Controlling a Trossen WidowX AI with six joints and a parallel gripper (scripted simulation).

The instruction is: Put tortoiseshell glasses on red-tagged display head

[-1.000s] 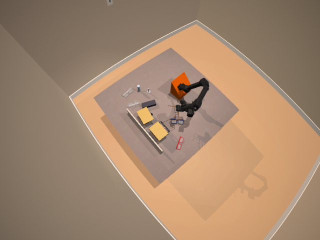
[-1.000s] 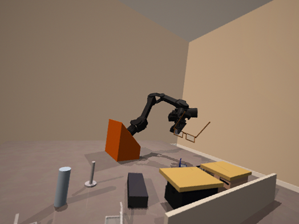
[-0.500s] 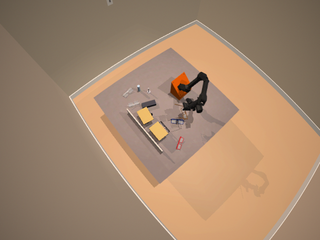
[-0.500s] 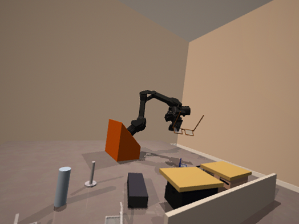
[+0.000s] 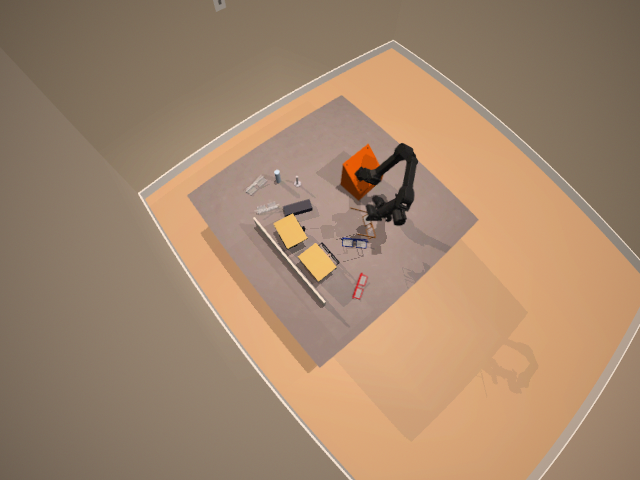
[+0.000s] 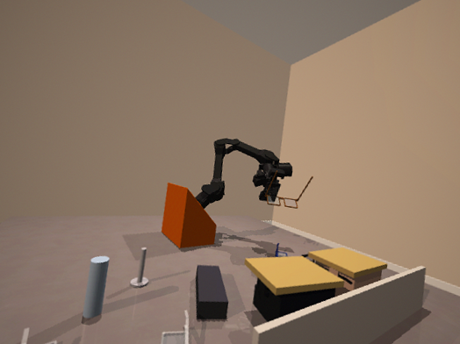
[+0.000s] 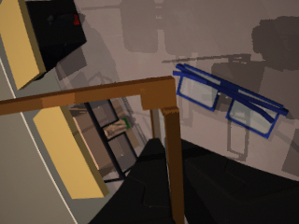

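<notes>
Right now my gripper tip is 380 mm to the left of the black box, 190 mm above it and 120 mm short of it. Round my gripper tip: peg stand (500 mm to the right, 180 mm below); long low panel (400 mm ahead, 190 mm to the right, 150 mm below).
</notes>
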